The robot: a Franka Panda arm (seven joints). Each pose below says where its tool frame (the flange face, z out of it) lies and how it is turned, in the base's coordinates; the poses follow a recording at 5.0 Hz.
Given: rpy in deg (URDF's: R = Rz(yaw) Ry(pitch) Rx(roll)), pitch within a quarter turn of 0, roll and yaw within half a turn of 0; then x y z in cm.
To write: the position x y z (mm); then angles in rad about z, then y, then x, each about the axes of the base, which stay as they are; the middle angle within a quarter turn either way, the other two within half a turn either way. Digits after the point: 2 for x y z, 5 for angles.
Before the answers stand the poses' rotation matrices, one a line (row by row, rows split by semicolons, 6 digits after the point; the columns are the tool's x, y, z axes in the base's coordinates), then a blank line. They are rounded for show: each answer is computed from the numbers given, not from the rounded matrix.
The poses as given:
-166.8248 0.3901 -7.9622 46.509 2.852 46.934
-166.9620 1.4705 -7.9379 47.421 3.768 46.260
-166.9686 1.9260 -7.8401 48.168 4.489 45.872
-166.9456 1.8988 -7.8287 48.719 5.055 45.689
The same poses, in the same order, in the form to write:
0.990337 -0.136410 0.025007; -0.138517 -0.964076 0.226650; -0.006808 -0.227924 -0.973655
0.990092 -0.140273 0.006394; -0.138054 -0.964086 0.226888; -0.025662 -0.225523 -0.973900
0.990093 -0.140403 -0.001679; -0.136332 -0.964106 0.227844; -0.033609 -0.225358 -0.973696
0.990136 -0.140106 -0.001210; -0.136137 -0.964057 0.228167; -0.033134 -0.225752 -0.973621

465.09 28.52 469.34 0.13688 0.02501 -2.91288
474.21 37.68 462.60 0.14074 0.00639 -2.91271
481.68 44.89 458.72 0.14087 -0.00168 -2.91173
487.19 50.55 456.89 0.14057 -0.00121 -2.91140

